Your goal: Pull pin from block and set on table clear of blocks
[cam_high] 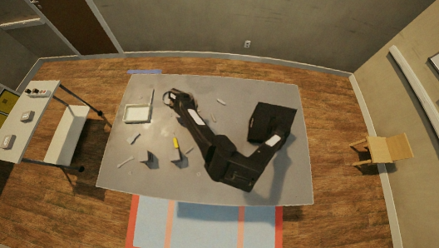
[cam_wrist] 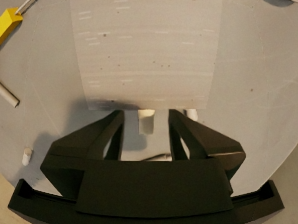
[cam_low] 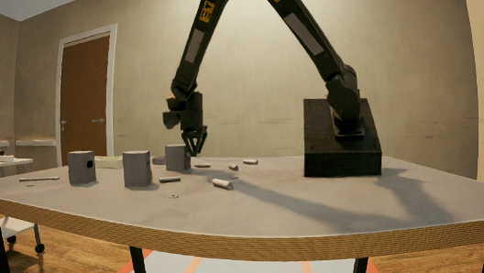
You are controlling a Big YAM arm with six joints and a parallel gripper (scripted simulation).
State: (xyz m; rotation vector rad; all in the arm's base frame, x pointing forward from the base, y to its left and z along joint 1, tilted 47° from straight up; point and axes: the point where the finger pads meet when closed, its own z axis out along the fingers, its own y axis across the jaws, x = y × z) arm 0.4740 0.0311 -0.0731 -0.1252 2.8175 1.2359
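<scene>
The white pin lies 2 cm ahead of my hand. Round my hand: white tray 39 cm ahead, 2 cm to the left, 4 cm below.
</scene>
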